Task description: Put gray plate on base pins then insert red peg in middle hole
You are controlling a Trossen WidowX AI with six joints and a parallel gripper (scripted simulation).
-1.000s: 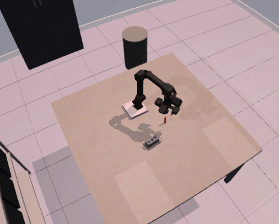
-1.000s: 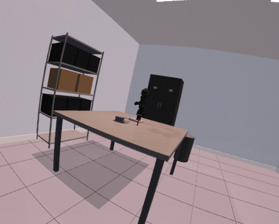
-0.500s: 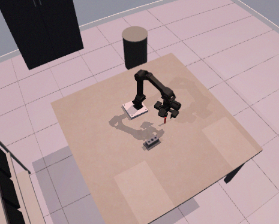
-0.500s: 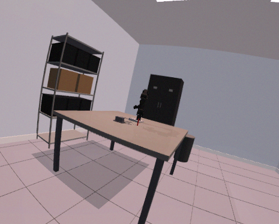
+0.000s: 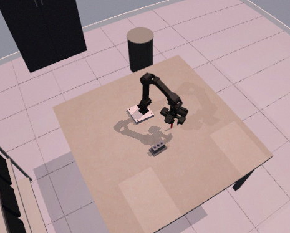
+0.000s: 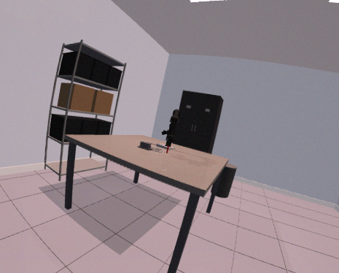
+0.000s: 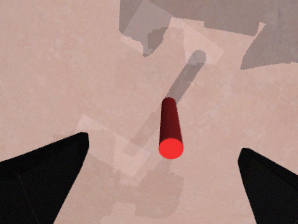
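Now: the red peg 4 cm below my gripper tip. The rest, counted from my gripper tip: gray plate 21 cm to the right, 7 cm ahead, 3 cm below; then dark base 21 cm to the right, 7 cm below, 7 cm ahead.
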